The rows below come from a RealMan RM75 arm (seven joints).
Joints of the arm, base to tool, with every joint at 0 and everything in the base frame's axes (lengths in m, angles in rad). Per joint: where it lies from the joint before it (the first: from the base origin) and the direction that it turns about. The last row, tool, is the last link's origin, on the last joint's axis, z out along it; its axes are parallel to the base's.
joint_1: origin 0 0 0.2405 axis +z
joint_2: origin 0 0 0 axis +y
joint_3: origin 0 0 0.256 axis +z
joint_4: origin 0 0 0 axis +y
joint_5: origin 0 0 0.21 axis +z
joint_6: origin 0 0 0 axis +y
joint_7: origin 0 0 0.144 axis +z
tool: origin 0 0 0
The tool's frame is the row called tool.
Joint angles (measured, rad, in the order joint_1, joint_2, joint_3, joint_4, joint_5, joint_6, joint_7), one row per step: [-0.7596, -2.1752, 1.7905, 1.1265, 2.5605, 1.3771, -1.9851]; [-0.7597, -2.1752, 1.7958, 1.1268, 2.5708, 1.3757, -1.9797]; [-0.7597, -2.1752, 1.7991, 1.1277, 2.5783, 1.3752, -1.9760]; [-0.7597, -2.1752, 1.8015, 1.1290, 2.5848, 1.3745, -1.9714]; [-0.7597, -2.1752, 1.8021, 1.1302, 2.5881, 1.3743, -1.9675]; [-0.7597, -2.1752, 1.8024, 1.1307, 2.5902, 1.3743, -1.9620]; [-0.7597, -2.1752, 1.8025, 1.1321, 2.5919, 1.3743, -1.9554]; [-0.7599, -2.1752, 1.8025, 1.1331, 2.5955, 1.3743, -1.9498]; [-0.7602, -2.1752, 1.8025, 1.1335, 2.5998, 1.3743, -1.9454]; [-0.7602, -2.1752, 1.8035, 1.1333, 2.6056, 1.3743, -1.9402]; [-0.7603, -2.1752, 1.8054, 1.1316, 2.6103, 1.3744, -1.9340]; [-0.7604, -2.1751, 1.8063, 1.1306, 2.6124, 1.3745, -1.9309]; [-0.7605, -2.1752, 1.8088, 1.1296, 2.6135, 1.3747, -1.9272]
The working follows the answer.
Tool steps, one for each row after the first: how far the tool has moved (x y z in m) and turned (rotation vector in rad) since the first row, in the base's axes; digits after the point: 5 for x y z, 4 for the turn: [-0.00087, 0.00032, -0.00002, -0.0004, 0.0107, -0.0128]; [-0.00137, 0.00059, 0.00009, -0.0004, 0.0180, -0.0219]; [-0.00163, 0.00094, 0.00027, -0.0005, 0.0238, -0.0313]; [-0.00162, 0.00120, 0.00046, -0.0010, 0.0263, -0.0374]; [-0.00170, 0.00135, 0.00059, -0.0029, 0.0283, -0.0435]; [-0.00149, 0.00153, 0.00076, -0.0051, 0.0295, -0.0511]; [-0.00150, 0.00190, 0.00105, -0.0062, 0.0323, -0.0584]; [-0.00170, 0.00232, 0.00135, -0.0065, 0.0359, -0.0645]; [-0.00230, 0.00267, 0.00160, -0.0073, 0.0417, -0.0717]; [-0.00318, 0.00275, 0.00160, -0.0102, 0.0480, -0.0787]; [-0.00364, 0.00280, 0.00162, -0.0117, 0.0512, -0.0820]; [-0.00400, 0.00249, 0.00133, -0.0151, 0.0543, -0.0862]
Tool pose at each row, in the base's axes (x y z in m, rotation vector in rad; rounded; the steps above come from the unrounded poses): [-0.13293, 0.32349, -0.11533, -3.0089, 0.3467, 0.8037]; [-0.13380, 0.32381, -0.11535, -3.0006, 0.3661, 0.8191]; [-0.13430, 0.32408, -0.11523, -2.9944, 0.3796, 0.8297]; [-0.13457, 0.32443, -0.11506, -2.9887, 0.3935, 0.8378]; [-0.13456, 0.32469, -0.11486, -2.9856, 0.4027, 0.8412]; [-0.13463, 0.32485, -0.11473, -2.9840, 0.4128, 0.8439]; [-0.13443, 0.32503, -0.11456, -2.9823, 0.4250, 0.8452]; [-0.13444, 0.32540, -0.11427, -2.9790, 0.4363, 0.8489]; [-0.13463, 0.32581, -0.11397, -2.9753, 0.4454, 0.8539]; [-0.13524, 0.32616, -0.11372, -2.9708, 0.4565, 0.8622]; [-0.13611, 0.32625, -0.11372, -2.9680, 0.4684, 0.8714]; [-0.13658, 0.32630, -0.11370, -2.9668, 0.4740, 0.8760]; [-0.13693, 0.32598, -0.11400, -2.9668, 0.4821, 0.8807]

